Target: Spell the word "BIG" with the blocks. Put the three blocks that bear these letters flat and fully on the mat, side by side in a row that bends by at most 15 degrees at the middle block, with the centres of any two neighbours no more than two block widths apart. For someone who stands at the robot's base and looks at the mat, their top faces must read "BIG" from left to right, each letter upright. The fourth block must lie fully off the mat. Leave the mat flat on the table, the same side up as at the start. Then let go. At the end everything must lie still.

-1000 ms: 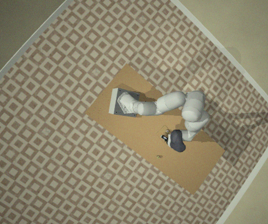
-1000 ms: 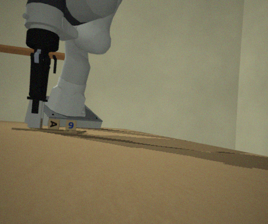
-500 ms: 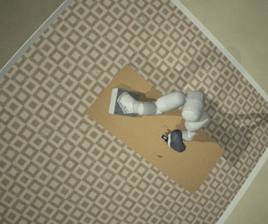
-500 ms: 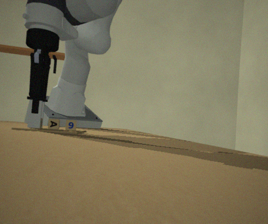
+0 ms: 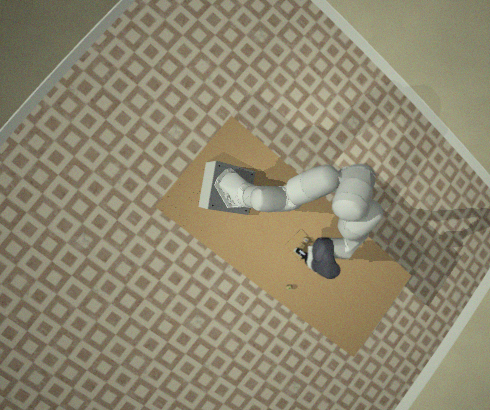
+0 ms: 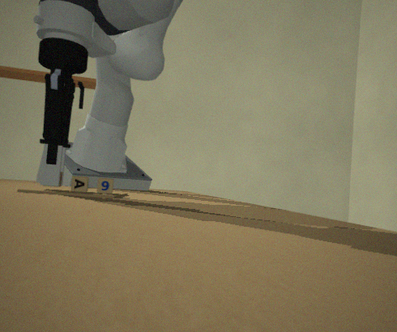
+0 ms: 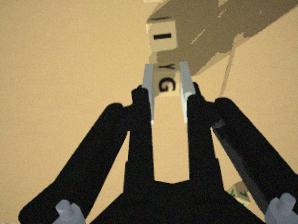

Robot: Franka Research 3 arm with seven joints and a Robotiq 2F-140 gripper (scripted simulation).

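My gripper is now 4 cm to the right of the thin mat, 4 cm above it and 1 cm past it.
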